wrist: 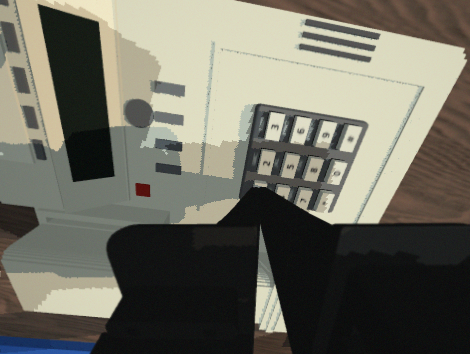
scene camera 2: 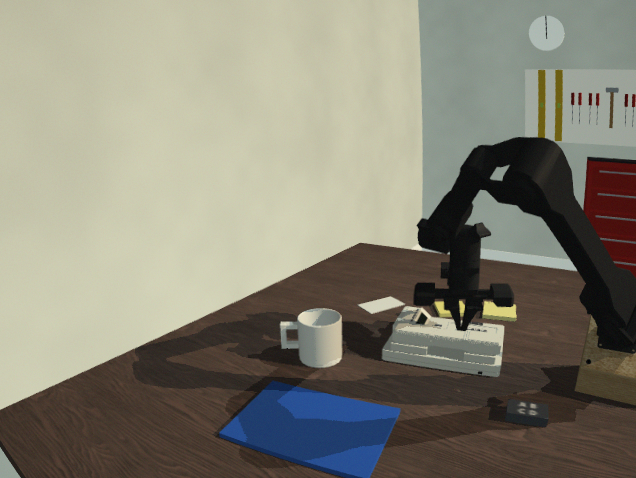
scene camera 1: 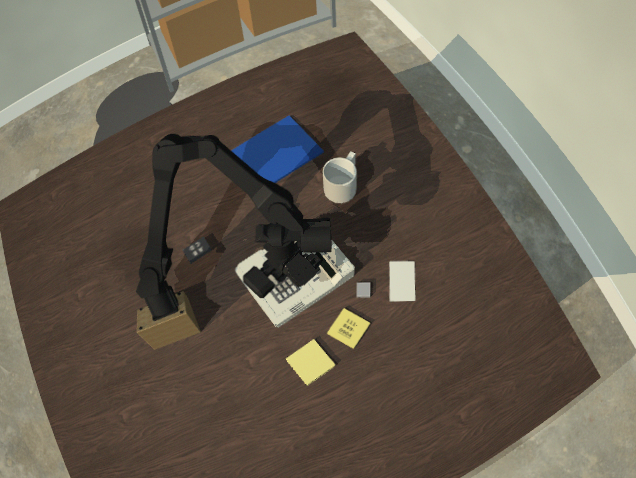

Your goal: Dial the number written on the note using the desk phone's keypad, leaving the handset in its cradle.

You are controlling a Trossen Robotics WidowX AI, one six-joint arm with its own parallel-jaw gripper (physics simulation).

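Places are measured from the arm's base along level axes (x ahead, y left, z up), in millimetres.
Where they show: gripper, between the fingertips: [wrist: 258,194] [scene camera 1: 284,275]; arm's base, origin of its link: [scene camera 2: 618,332] [scene camera 1: 165,310].
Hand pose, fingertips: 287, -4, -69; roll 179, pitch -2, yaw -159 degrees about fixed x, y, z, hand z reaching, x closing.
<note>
Each offset is from my fingertips to the top centre of the thing, as dx, dy, dz. "pt": to the spot under its first point.
The cream desk phone {+25, +5, +13} [scene camera 1: 317,291] [scene camera 2: 489,336] [wrist: 175,30] lies on the table. Its handset {+10, +55, +31} [wrist: 90,242] is partly in view along the phone's side and appears to rest in its cradle. The keypad {-16, -23, +1} [scene camera 1: 284,290] [wrist: 290,149] shows 3, 6, 9, # and 2, 5, 8, 0 clearly. My gripper [scene camera 2: 462,327] [wrist: 258,194] is shut and empty, tips down at the 1 key, which they mostly hide; contact or key travel cannot be told. The yellow note {+79, -170, -20} [scene camera 1: 348,327] has 111- on its first line; the smaller lines below are hard to read. The phone's display {pt +95, -19, +6} [wrist: 75,100] looks dark.
A white mug {+229, +174, +57} [scene camera 1: 339,180] [scene camera 2: 320,339] and a blue folder {+104, +339, -20} [scene camera 1: 285,149] [scene camera 2: 313,426] lie beyond the phone. A blank yellow pad {-31, -208, -17} [scene camera 1: 310,362], a grey cube {+150, -101, -16} [scene camera 1: 363,289], a white card {+242, -120, -27} [scene camera 1: 402,281] [scene camera 2: 381,304] and a dark lettered block {-168, +161, -13} [scene camera 1: 197,249] [scene camera 2: 527,413] surround it.
</note>
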